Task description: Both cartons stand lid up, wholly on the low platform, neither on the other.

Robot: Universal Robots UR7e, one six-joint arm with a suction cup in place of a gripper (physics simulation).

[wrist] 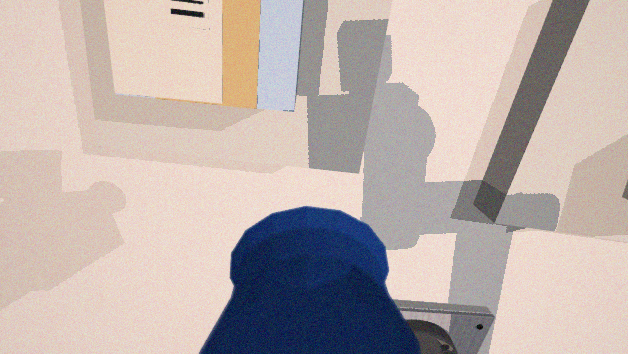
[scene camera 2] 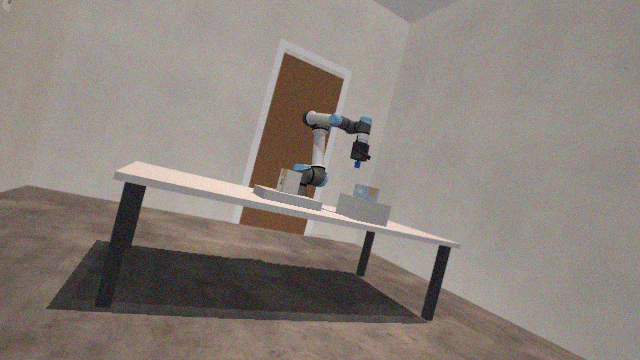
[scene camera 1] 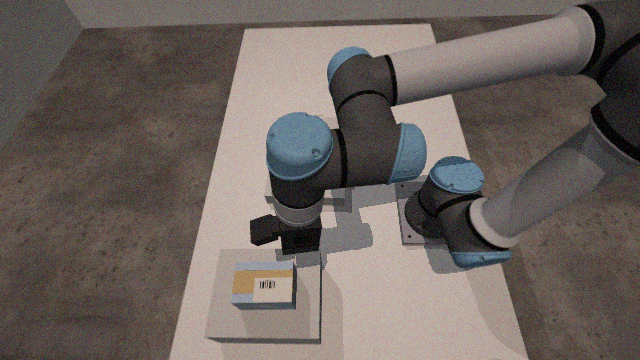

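Where they show: end effector, tool point: point(wrist: 309, 274) point(scene camera 2: 356, 167); arm's base, origin of the base link: point(scene camera 1: 430, 214).
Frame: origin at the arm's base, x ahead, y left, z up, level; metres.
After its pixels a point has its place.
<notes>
One carton point(scene camera 1: 263, 287) {x 0.468, y 0.178, z 0.180 m} point(scene camera 2: 366, 193) {x 0.522, y 0.117, z 0.137 m} point(wrist: 200, 55) {x 0.428, y 0.173, z 0.181 m} lies flat on the taller grey platform point(scene camera 1: 220, 320) {x 0.581, y 0.213, z 0.103 m} point(scene camera 2: 362, 210) {x 0.584, y 0.056, z 0.042 m} point(wrist: 331, 55) {x 0.425, y 0.107, z 0.103 m}, its barcode label facing up. The other carton point(scene camera 2: 290, 181) {x 0.349, y -0.281, z 0.096 m} stands on the low platform point(scene camera 1: 334, 201) {x 0.269, y -0.087, z 0.009 m} point(scene camera 2: 295, 201) {x 0.442, y -0.280, z 0.005 m} point(wrist: 529, 100) {x 0.372, y -0.110, z 0.008 m}, with an orange and white barcode face turned sideways; the arm hides it in scene camera 1. Which faces are lids I cannot tell. My gripper point(scene camera 2: 357, 164) point(wrist: 309, 240), a blue suction cup, is open and carries nothing. It hangs high above the taller platform's side near the low platform; its cup is hidden in scene camera 1.
The white table point(scene camera 1: 410, 310) {x 0.133, y 0.244, z -0.017 m} point(scene camera 2: 190, 184) {x 0.437, y -0.800, z -0.017 m} carries both platforms. The arm's base plate point(scene camera 1: 402, 220) {x 0.086, y 0.006, z 0.005 m} point(wrist: 480, 336) {x 0.031, y -0.113, z 0.002 m} is bolted beside them. The forearm and wrist reach over the low platform in scene camera 1. Arm shadows fall across the table and the taller platform.
</notes>
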